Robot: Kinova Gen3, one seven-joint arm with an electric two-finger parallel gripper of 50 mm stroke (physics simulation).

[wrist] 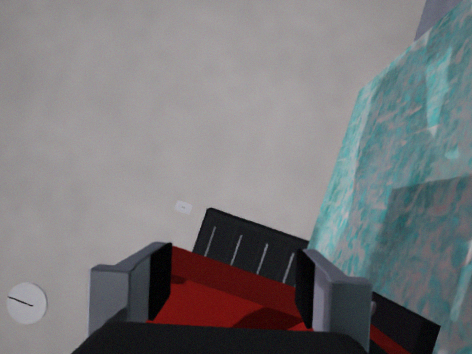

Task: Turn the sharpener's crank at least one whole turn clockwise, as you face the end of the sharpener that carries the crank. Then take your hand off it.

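Places are measured from the arm's base along level axes (x ahead, y left, z up), in metres.
Where they show: gripper, fingertip midpoint: (233,272).
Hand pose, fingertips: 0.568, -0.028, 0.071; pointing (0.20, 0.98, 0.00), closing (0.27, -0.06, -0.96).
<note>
Each offset is from my fingertips to the top centre of the thing, as dx, dy, dz. "spot": to the spot under its first point. Level surfaces: height alone.
A red body @[spot: -0.015, +0.007, +0.009] (200,300), which looks like the sharpener, fills the lower middle of the wrist view. It shows in the gap between my fingers and continues past the right finger at the lower right. My gripper (233,272) is open, with its two fingers wide apart and nothing held between them. A dark shadow lies across the lower part of the red face. A small grey rounded piece shows just right of the right finger; I cannot tell whether it belongs to the crank. The crank is not clearly seen, and the fingers and the dark gripper body hide part of the red body.
A black panel (250,247) with pale lines shows beyond the red body. A dark block @[spot: +0.005, +0.014, -0.082] (412,322) is at the lower right. A teal mottled surface @[dz -0.090] (400,135) fills the right side. A white disc (27,303) with a black line and a small pale plate (183,207) are at the left.
</note>
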